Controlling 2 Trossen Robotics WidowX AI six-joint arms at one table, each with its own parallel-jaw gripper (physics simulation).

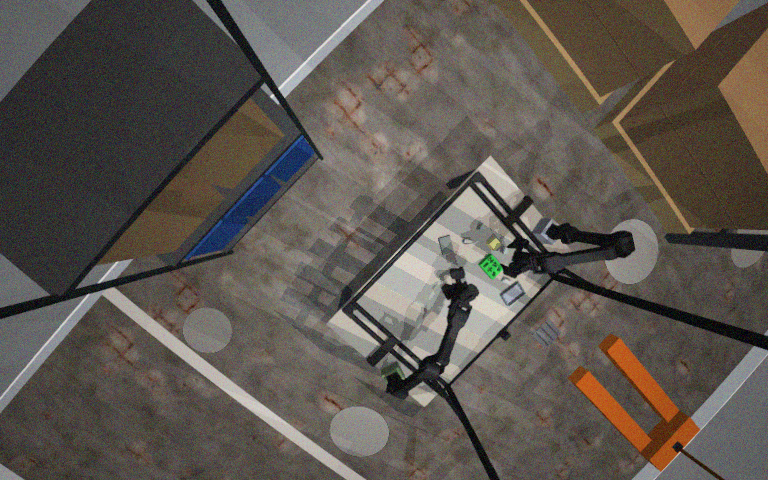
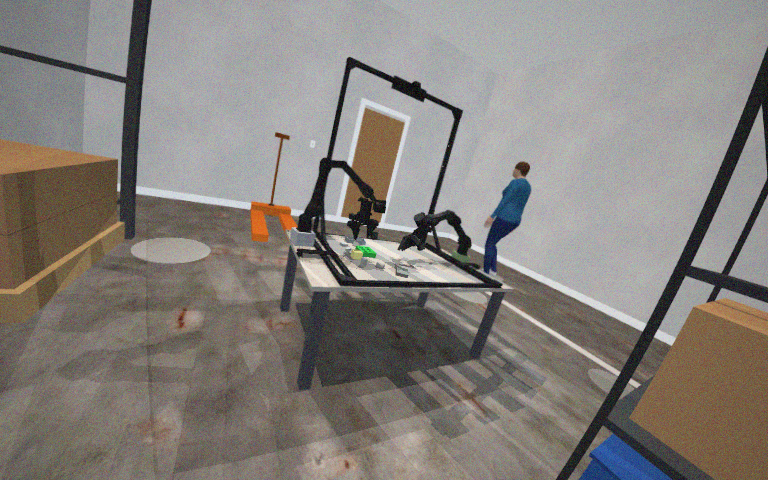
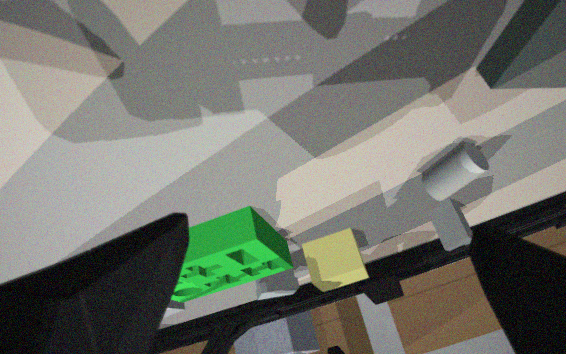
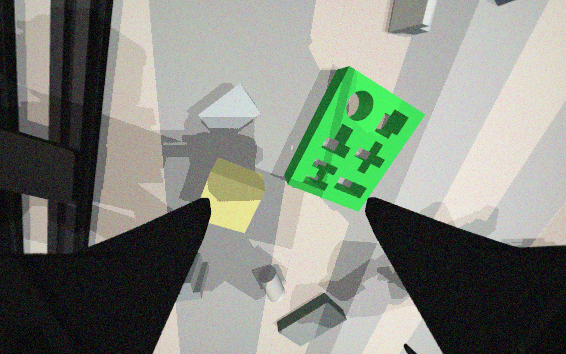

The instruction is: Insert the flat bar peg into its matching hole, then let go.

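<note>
A green block point(image 1: 491, 267) point(image 2: 366, 250) point(image 3: 232, 253) point(image 4: 355, 140) with several shaped holes lies on the striped table, its holes facing up. A yellow cube point(image 1: 494, 244) point(image 2: 356, 254) point(image 3: 334, 258) point(image 4: 234, 197) lies close beside it. Small grey pegs lie around them: a cylinder point(image 4: 274, 286), a prism point(image 4: 229, 109), and a thin flat piece point(image 4: 198, 277) partly behind a finger. My right gripper point(image 1: 508, 259) point(image 2: 363, 235) point(image 4: 289, 204) is open and empty, hanging above the block and the cube. My left gripper point(image 1: 455, 276) point(image 2: 406, 245) is open and empty over the table's middle.
A grey tray point(image 1: 512, 293) lies near the block and a grey box point(image 1: 446, 244) farther in. A black frame point(image 1: 411, 241) point(image 2: 377, 73) surrounds the table. A wedge point(image 4: 311, 317) lies near the pegs. A person point(image 2: 508, 214) and an orange pallet jack point(image 2: 269, 214) stand beyond the table.
</note>
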